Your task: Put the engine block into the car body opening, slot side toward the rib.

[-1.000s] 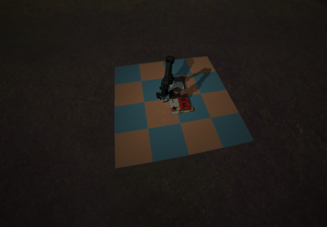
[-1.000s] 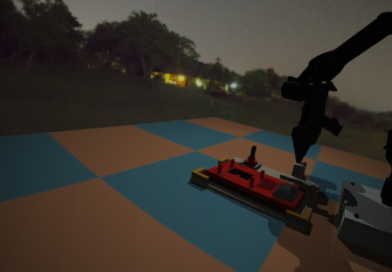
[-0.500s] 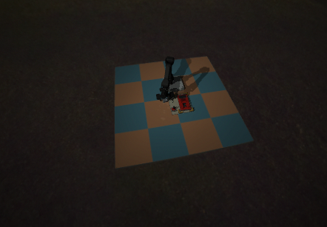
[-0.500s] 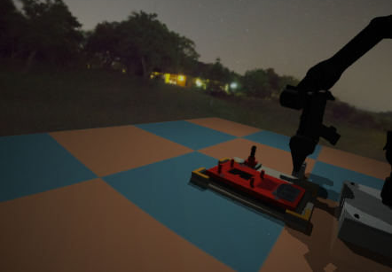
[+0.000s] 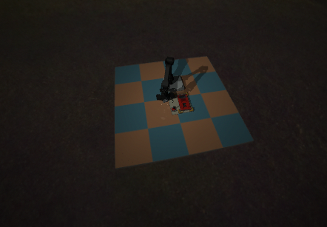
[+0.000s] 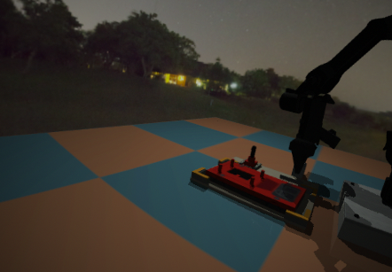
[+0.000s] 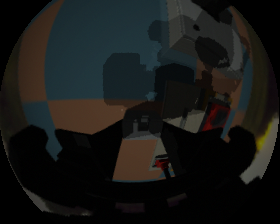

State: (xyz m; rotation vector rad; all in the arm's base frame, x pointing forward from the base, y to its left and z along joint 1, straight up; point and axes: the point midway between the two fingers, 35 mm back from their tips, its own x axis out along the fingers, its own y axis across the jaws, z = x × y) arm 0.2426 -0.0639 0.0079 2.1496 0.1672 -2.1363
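Now: gripper tip 120 mm short of the black upright post, 90 mm to the right of it and 20 mm below it. Round my gripper tip: dark square block (10 mm above).
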